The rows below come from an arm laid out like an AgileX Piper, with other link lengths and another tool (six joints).
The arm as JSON. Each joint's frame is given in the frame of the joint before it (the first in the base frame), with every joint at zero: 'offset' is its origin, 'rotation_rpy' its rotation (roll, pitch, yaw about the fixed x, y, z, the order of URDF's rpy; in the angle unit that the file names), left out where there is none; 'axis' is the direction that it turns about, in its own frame. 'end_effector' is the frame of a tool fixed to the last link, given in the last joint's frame.
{
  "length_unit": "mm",
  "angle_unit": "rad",
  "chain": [
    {
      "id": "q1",
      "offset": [
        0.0,
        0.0,
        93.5
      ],
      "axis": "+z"
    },
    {
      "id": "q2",
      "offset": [
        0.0,
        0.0,
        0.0
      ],
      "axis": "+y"
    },
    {
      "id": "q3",
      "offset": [
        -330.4,
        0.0,
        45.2
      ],
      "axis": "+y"
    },
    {
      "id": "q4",
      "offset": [
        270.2,
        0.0,
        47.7
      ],
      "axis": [
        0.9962,
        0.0,
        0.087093
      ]
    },
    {
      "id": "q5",
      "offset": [
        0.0,
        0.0,
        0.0
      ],
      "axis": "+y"
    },
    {
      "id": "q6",
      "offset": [
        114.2,
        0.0,
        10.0
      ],
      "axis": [
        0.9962,
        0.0,
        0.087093
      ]
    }
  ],
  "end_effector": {
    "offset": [
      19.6,
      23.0,
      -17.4
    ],
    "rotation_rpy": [
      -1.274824,
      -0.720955,
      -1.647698
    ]
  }
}
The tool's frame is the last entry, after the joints.
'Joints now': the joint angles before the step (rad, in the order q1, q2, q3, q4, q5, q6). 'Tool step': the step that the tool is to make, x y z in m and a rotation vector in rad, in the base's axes. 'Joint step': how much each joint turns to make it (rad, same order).
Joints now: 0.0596, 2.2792, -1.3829, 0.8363, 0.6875, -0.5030
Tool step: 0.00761, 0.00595, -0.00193, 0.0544, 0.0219, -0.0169
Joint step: 0.0000, 0.0323, -0.0397, 0.0492, 0.0385, 0.0020
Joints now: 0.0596, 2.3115, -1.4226, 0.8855, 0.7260, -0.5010
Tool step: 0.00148, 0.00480, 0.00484, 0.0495, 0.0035, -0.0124
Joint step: 0.0000, 0.0011, -0.0035, 0.0591, 0.0231, -0.0210
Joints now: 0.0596, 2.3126, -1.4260, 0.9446, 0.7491, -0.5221
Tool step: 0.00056, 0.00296, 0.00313, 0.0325, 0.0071, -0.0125
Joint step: 0.0000, 0.0000, 0.0000, 0.0364, 0.0151, -0.0062
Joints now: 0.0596, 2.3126, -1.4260, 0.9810, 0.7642, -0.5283
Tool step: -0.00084, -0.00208, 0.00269, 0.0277, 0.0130, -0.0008
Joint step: -0.0099, 0.0000, -0.0001, 0.0183, 0.0286, -0.0071
